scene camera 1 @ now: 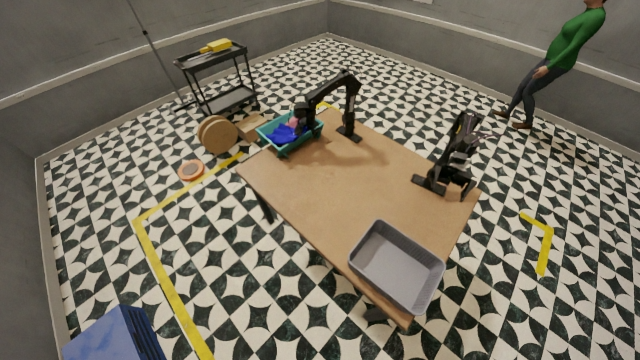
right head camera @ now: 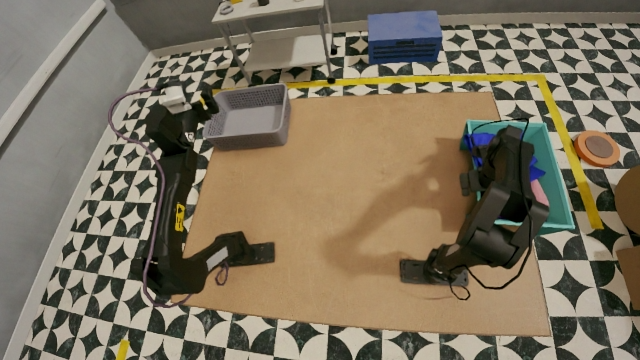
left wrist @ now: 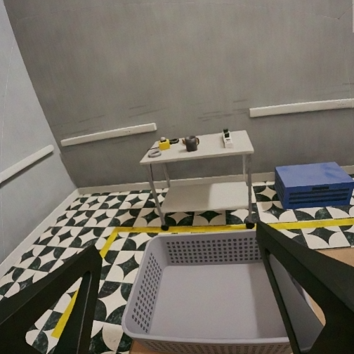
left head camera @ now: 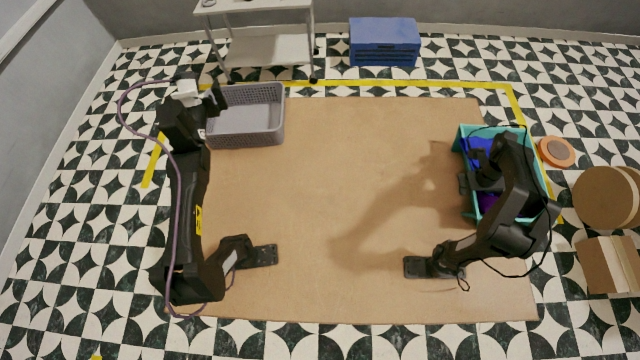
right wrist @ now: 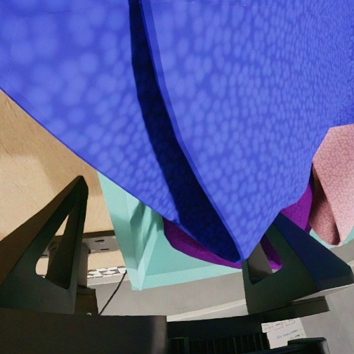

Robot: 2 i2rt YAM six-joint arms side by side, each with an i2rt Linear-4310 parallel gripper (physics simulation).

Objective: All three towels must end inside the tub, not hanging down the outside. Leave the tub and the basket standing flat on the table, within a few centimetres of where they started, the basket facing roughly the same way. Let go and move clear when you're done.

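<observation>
The teal tub [left head camera: 543, 172] [right head camera: 557, 185] [right wrist: 120, 225] stands at the table's right edge in the head views. The blue towel [left head camera: 477, 144] [right head camera: 480, 140] [scene camera 1: 282, 135] [right wrist: 250, 100] lies on top and reaches the tub's left rim; I cannot tell if it hangs outside. The purple towel [left head camera: 486, 201] [right wrist: 197, 247] and the pink towel [right head camera: 539, 192] [scene camera 1: 293, 122] [right wrist: 336, 165] lie in the tub. My right gripper [right wrist: 161, 181] is open, low over the tub's left wall, fingers apart around the blue towel's corner. My left gripper [left wrist: 173, 242] is open beside the empty grey basket [left head camera: 245, 140] [scene camera 1: 430, 290].
The basket stands at the table's far left corner in the head views. A blue chest [left head camera: 384, 45] [right head camera: 405, 40] and a white trolley stand on the floor behind the table. An orange disc [left head camera: 556, 151] [scene camera 1: 191, 170] lies on the floor beyond the tub.
</observation>
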